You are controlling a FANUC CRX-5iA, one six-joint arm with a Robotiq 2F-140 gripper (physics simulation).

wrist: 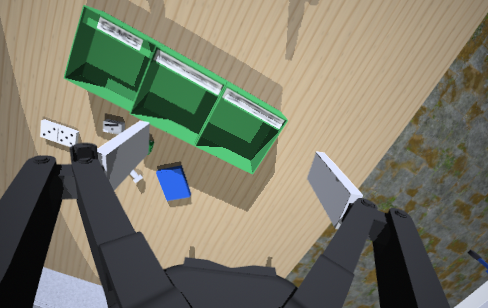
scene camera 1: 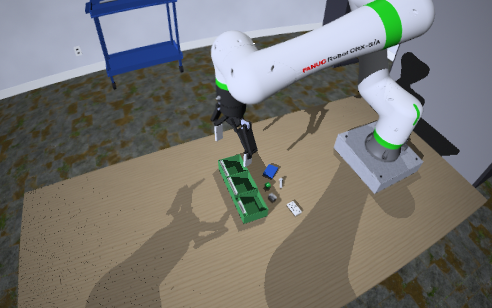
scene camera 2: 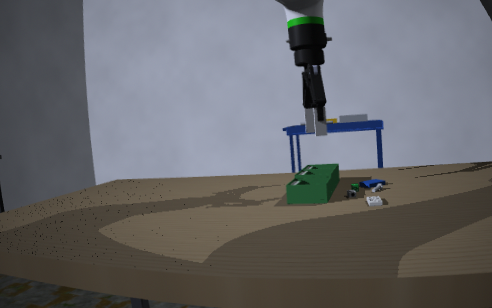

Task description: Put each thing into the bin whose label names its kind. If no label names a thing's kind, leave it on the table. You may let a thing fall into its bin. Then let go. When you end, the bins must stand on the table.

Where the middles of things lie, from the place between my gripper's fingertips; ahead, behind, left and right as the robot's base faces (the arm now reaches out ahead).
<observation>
I see the green three-compartment bin unit point(scene camera 1: 250, 205) 11 cm below my hand and 7 cm to the left of it. From my hand the other things lie so: blue block point(wrist: 173, 181) 13 cm behind, 12 cm below, 4 cm to the left.
</observation>
